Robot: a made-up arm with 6 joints. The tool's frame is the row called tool. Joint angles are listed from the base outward.
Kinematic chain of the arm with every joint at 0, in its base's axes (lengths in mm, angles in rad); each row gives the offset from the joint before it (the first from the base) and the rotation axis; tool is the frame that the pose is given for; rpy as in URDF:
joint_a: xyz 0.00 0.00 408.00 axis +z
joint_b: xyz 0.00 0.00 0.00 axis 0 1 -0.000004
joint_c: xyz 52.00 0.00 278.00 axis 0 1 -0.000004
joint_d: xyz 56.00 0.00 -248.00 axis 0 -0.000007 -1
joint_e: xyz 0.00 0.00 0.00 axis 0 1 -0.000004
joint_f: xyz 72.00 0.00 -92.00 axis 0 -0.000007 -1
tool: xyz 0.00 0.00 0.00 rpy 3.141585 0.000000 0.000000
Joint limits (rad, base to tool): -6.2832..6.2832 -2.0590..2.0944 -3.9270..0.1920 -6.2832..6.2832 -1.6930..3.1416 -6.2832..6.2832
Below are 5 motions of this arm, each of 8 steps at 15 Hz.
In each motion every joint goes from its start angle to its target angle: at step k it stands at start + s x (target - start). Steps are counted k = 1, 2, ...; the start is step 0. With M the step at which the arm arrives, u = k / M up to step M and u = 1 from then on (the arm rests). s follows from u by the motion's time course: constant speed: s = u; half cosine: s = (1 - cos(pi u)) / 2; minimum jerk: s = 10 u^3 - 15 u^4 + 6 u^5.
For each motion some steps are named. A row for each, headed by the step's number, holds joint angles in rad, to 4 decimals.
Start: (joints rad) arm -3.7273 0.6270 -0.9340 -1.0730 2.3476 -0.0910
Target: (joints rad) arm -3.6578 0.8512 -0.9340 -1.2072 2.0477 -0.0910
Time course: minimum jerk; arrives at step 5
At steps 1, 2, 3, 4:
1: -3.7233 0.6400 -0.9340 -1.0808 2.3302 -0.0910
2: -3.7052 0.6982 -0.9340 -1.1156 2.2524 -0.0910
3: -3.6799 0.7800 -0.9340 -1.1646 2.1429 -0.0910
4: -3.6618 0.8382 -0.9340 -1.1994 2.0651 -0.0910

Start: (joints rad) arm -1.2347 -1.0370 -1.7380 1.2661 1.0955 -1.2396
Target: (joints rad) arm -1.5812 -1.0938 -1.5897 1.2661 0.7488 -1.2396
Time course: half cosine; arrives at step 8
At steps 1, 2, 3, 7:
1: -1.2479 -1.0392 -1.7324 1.2661 1.0823 -1.2396
2: -1.2854 -1.0453 -1.7163 1.2661 1.0447 -1.2396
3: -1.3417 -1.0545 -1.6922 1.2661 0.9885 -1.2396
7: -1.5680 -1.0916 -1.5953 1.2661 0.7620 -1.2396

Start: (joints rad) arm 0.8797 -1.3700 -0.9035 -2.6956 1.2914 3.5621
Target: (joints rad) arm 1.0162 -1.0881 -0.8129 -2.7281 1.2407 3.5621
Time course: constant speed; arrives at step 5
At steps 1, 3, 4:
1: 0.9070 -1.3136 -0.8854 -2.7021 1.2813 3.5621
3: 0.9616 -1.2009 -0.8491 -2.7151 1.2610 3.5621
4: 0.9889 -1.1445 -0.8310 -2.7216 1.2508 3.5621

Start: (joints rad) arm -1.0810 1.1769 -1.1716 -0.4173 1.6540 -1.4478
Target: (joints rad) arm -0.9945 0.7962 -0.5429 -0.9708 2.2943 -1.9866
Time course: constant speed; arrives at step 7
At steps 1, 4, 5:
1: -1.0686 1.1225 -1.0818 -0.4964 1.7455 -1.5248
4: -1.0316 0.9594 -0.8123 -0.7336 2.0199 -1.7557
5: -1.0192 0.9050 -0.7225 -0.8127 2.1114 -1.8327

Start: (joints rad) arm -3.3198 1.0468 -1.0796 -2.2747 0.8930 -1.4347
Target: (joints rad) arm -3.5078 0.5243 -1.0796 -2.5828 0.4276 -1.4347
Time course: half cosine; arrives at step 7
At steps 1, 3, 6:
1: -3.3291 1.0209 -1.0796 -2.2900 0.8700 -1.4347
3: -3.3929 0.8437 -1.0796 -2.3945 0.7121 -1.4347
6: -3.4985 0.5502 -1.0796 -2.5675 0.4506 -1.4347

